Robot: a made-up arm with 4 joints. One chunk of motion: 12 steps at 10 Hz.
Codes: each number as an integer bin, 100 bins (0 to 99) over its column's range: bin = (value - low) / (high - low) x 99, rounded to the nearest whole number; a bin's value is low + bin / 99 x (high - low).
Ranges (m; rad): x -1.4..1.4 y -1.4..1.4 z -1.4..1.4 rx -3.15..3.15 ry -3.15..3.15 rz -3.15..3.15
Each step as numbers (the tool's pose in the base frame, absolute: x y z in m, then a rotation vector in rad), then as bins.
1 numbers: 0.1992 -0.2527 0.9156 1.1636 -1.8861 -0.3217
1 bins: 57 41 82 68 20 44
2 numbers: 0.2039 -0.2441 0.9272 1.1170 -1.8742 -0.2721
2 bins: 57 41 82 67 20 45
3 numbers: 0.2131 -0.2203 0.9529 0.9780 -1.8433 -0.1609
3 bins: 57 42 83 65 21 47
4 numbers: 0.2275 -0.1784 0.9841 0.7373 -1.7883 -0.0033
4 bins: 58 43 84 61 21 49
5 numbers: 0.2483 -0.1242 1.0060 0.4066 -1.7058 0.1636
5 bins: 58 45 85 56 23 52
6 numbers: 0.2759 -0.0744 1.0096 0.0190 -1.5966 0.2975
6 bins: 59 47 85 50 24 54
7 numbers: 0.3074 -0.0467 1.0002 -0.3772 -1.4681 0.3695
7 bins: 60 48 85 44 26 55
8 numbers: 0.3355 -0.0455 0.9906 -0.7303 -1.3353 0.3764
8 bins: 61 48 85 38 29 55
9 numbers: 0.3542 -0.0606 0.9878 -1.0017 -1.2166 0.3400
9 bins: 62 47 84 34 30 55
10 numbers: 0.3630 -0.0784 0.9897 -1.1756 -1.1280 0.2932
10 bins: 62 47 84 31 32 54
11 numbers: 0.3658 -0.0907 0.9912 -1.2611 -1.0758 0.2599
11 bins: 62 46 85 30 33 54
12 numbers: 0.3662 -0.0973 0.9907 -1.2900 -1.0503 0.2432
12 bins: 62 46 85 29 33 53
